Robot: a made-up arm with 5 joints. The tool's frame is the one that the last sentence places.
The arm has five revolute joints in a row. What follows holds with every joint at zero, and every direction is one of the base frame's. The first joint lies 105 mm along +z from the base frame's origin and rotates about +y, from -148.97 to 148.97 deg. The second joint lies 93 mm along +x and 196 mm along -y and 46 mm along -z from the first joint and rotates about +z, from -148.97 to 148.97 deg. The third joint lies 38 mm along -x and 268 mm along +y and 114 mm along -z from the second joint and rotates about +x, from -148.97 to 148.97 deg. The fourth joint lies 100 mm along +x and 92 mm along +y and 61 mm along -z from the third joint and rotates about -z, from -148.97 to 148.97 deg. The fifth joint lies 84 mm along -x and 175 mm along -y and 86 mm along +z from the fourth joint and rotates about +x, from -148.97 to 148.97 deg. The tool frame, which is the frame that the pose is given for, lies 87 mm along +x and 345 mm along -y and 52 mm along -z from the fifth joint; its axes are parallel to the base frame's.
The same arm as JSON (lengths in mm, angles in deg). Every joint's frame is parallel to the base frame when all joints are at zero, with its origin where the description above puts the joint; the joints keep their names.
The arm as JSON. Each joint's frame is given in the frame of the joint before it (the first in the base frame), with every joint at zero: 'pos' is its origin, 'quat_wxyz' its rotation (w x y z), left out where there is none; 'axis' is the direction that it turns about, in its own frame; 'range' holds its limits. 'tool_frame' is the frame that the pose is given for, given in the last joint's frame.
{"length_unit": "mm", "angle_unit": "deg", "joints": [
  {"joint": "joint 1", "pos": [0.0, 0.0, 105.0], "axis": "+y", "range": [-148.97, 148.97]},
  {"joint": "joint 2", "pos": [93.0, -196.0, -46.0], "axis": "+z", "range": [-148.97, 148.97]},
  {"joint": "joint 3", "pos": [-38.0, 268.0, -114.0], "axis": "+x", "range": [-148.97, 148.97]},
  {"joint": "joint 4", "pos": [100.0, 92.0, -61.0], "axis": "-z", "range": [-148.97, 148.97]},
  {"joint": "joint 5", "pos": [-84.0, -175.0, 86.0], "axis": "+x", "range": [-148.97, 148.97]}
], "tool_frame": {"pos": [87.0, -345.0, -52.0]}}

